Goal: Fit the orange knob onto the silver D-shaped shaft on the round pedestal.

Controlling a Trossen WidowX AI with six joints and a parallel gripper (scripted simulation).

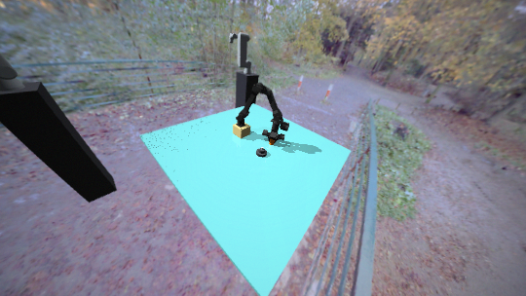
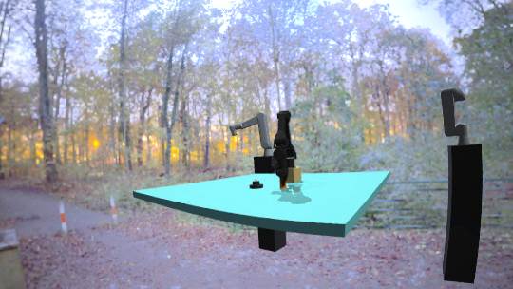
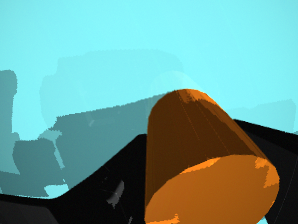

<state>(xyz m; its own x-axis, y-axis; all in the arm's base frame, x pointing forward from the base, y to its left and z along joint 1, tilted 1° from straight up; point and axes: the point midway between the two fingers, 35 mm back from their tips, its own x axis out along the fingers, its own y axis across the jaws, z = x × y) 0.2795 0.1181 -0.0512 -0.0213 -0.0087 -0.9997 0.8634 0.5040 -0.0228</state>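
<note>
My gripper tip is 3 cm below the orange knob. The rest, counted from my gripper tip: pedestal (3 cm ahead, 17 cm to the right, 2 cm above).
</note>
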